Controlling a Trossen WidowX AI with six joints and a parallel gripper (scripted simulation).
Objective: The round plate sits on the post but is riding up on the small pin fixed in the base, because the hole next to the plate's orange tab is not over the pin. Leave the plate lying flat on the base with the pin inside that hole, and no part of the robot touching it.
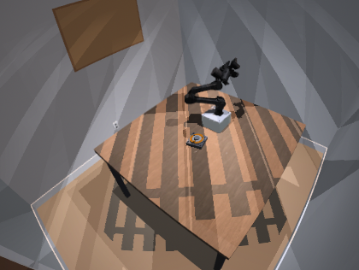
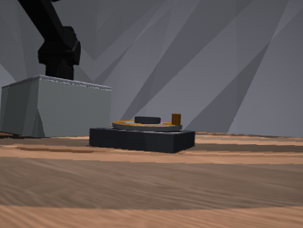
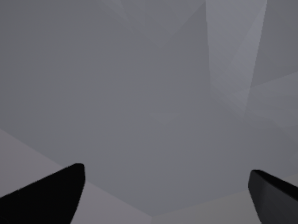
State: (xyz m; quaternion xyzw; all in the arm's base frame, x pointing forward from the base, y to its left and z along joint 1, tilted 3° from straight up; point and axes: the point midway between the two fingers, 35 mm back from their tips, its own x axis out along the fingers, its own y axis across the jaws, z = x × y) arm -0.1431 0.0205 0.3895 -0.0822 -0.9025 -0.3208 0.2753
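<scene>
Right now the round grey plate is 49 cm ahead of my gripper tip, 47 cm below it and 6 cm to the right of it. From my gripper tip the other things lie so: dark square base (48 cm below, 47 cm ahead, 6 cm to the right).
</scene>
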